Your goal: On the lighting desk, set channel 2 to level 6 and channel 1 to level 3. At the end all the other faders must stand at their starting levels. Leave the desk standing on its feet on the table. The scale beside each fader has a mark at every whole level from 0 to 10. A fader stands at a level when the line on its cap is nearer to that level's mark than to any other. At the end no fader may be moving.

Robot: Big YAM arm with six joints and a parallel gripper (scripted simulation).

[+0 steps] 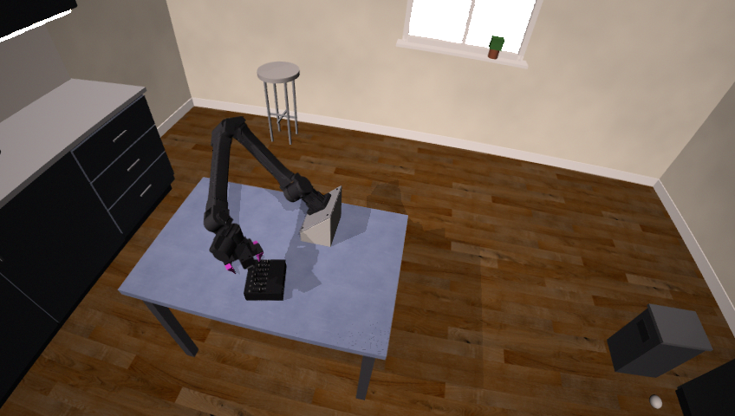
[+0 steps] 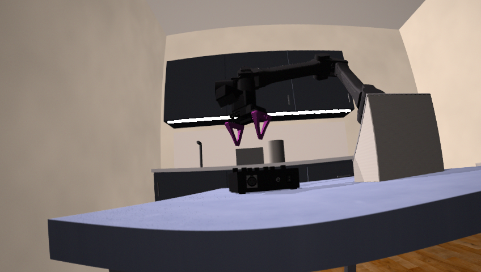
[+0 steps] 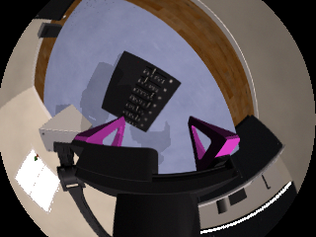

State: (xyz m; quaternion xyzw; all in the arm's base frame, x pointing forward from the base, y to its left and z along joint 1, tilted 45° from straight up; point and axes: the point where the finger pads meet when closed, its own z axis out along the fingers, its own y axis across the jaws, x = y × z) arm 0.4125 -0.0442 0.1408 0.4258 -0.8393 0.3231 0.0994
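Right now the fader is 100 mm behind my hand, 20 mm to the left of it and 90 mm below it.
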